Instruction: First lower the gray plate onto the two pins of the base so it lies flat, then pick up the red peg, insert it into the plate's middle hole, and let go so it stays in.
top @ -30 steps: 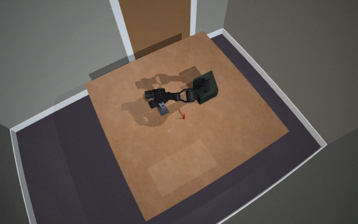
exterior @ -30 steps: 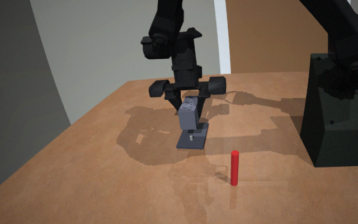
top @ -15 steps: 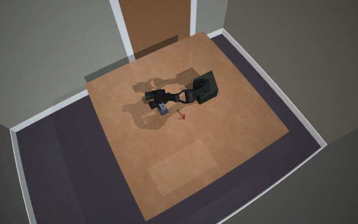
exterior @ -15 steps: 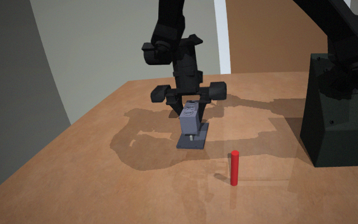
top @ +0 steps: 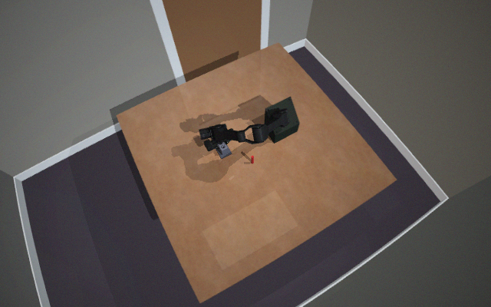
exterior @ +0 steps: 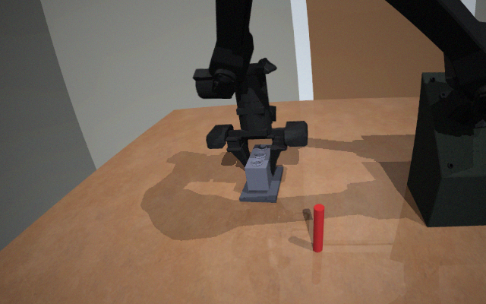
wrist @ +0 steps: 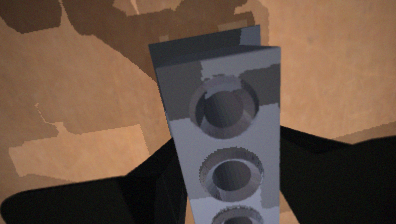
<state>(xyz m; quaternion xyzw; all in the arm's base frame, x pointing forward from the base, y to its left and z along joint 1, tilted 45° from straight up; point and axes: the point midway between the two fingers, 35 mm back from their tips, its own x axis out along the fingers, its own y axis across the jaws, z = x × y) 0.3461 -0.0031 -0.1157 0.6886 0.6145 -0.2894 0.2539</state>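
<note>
Now: gripper tip 2 cm above the base. Also, from my gripper tip: gray plate (3 cm above); then red peg (18 cm to the left, 10 cm behind, 1 cm above).
</note>
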